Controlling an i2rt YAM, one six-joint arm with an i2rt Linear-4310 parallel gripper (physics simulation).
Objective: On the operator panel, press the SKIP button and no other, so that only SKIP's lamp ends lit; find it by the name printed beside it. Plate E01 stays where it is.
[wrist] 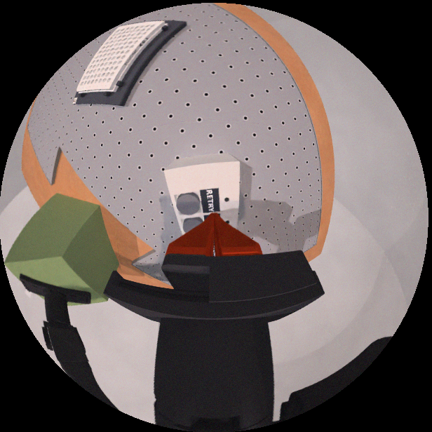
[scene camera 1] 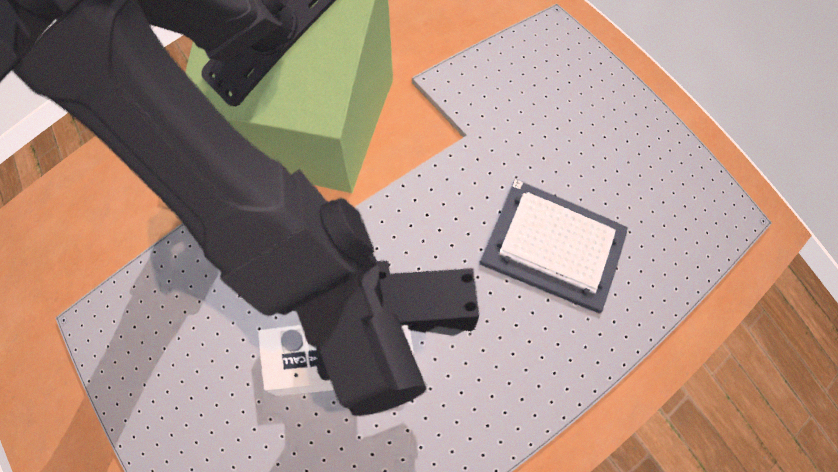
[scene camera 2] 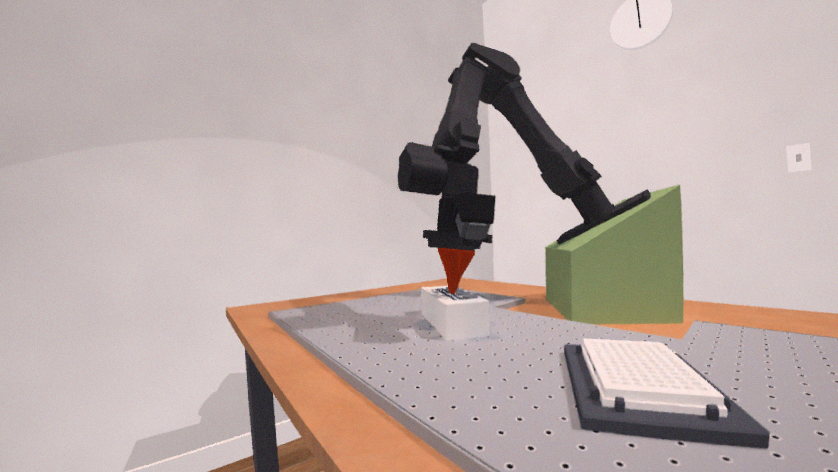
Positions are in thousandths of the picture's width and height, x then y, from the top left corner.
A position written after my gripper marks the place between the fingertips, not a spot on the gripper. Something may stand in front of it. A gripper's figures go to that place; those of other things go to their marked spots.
Scene:
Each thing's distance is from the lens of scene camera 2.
my gripper (scene camera 2: 539,622): 0.51 m
white plate (scene camera 2: 775,798): 0.33 m
white operator panel (scene camera 2: 542,673): 0.45 m
The marked spots on the white operator panel and the white plate are 0.24 m apart.

